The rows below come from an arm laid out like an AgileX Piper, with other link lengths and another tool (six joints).
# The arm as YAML. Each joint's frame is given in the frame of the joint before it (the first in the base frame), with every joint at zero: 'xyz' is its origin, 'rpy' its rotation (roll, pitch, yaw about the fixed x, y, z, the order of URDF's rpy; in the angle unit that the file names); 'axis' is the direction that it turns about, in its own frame. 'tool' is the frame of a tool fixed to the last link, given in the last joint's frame.
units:
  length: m
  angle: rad
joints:
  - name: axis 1
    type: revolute
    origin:
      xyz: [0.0, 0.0, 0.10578]
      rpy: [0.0, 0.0, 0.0]
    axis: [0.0, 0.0, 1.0]
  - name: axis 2
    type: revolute
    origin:
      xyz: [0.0, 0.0, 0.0]
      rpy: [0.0, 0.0, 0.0]
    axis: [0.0, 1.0, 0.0]
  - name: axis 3
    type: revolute
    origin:
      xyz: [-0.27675, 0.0, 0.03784]
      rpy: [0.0, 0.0, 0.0]
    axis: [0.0, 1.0, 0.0]
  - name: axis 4
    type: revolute
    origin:
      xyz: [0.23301, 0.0, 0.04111]
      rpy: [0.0, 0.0, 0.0]
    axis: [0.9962, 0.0, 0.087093]
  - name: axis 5
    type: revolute
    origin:
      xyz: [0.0, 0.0, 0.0]
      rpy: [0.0, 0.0, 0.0]
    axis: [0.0, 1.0, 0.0]
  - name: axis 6
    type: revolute
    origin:
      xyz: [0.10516, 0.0, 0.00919]
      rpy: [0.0, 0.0, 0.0]
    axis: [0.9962, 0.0, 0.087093]
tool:
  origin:
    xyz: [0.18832, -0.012, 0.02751]
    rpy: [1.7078, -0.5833, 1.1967]
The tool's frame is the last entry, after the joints.
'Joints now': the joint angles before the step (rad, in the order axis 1, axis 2, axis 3, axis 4, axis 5, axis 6). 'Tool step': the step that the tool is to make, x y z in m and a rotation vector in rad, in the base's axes. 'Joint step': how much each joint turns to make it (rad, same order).
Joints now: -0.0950, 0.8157, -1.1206, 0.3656, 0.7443, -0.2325
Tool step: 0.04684, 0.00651, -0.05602, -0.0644, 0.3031, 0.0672
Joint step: 0.0362, 0.3228, -0.2624, -0.0863, 0.2437, 0.0235
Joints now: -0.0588, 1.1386, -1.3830, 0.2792, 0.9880, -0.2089
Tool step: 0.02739, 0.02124, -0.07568, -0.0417, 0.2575, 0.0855
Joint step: 0.0719, 0.2560, -0.1224, -0.0457, 0.1254, 0.0070
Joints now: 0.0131, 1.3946, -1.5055, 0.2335, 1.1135, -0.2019
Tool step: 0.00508, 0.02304, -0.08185, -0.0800, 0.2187, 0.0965
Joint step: 0.0932, 0.2037, -0.0349, -0.0657, 0.0555, -0.0002
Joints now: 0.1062, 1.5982, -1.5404, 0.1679, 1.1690, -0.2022
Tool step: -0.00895, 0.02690, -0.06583, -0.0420, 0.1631, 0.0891
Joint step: 0.0754, 0.1547, -0.0021, -0.0144, 0.0166, -0.0113
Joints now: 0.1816, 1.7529, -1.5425, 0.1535, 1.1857, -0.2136
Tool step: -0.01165, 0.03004, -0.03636, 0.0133, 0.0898, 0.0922
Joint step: 0.0473, 0.0925, 0.0000, 0.0435, 0.0014, -0.0540
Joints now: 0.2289, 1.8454, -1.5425, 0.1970, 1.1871, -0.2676
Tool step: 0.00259, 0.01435, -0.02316, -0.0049, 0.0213, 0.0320
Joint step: 0.0318, 0.0632, -0.0020, 0.0038, -0.0385, -0.0087
